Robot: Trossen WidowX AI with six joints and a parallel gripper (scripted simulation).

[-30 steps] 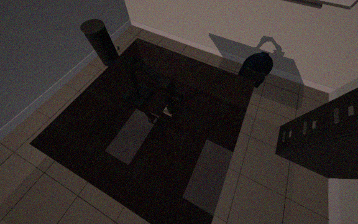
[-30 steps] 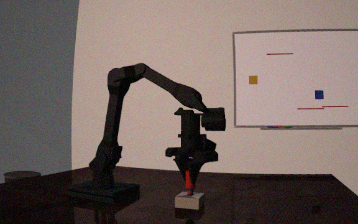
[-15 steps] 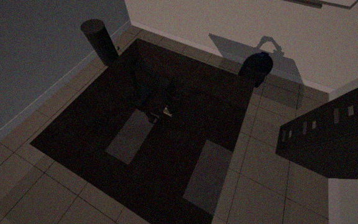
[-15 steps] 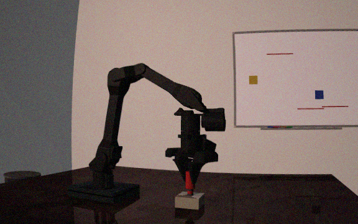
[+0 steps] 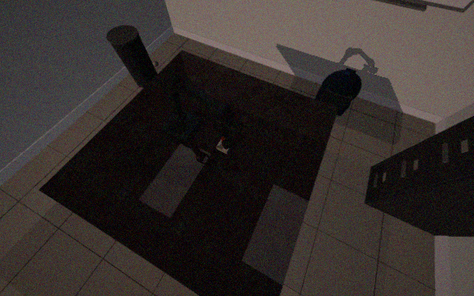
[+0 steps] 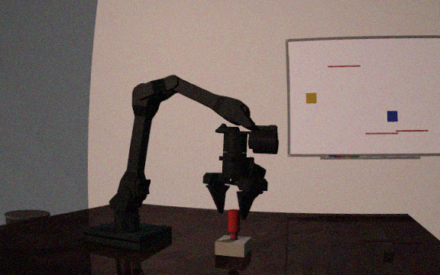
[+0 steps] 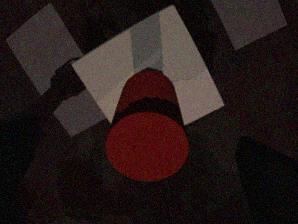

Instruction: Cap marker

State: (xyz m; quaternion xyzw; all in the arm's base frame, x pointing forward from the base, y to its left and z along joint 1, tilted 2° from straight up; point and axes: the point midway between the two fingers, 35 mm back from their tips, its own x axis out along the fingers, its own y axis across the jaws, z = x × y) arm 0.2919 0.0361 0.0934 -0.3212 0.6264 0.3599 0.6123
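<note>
Right now the red cap is 10 mm below my gripper tip. Round my gripper tip: pale holder block: 10 mm ahead, 80 mm below.
</note>
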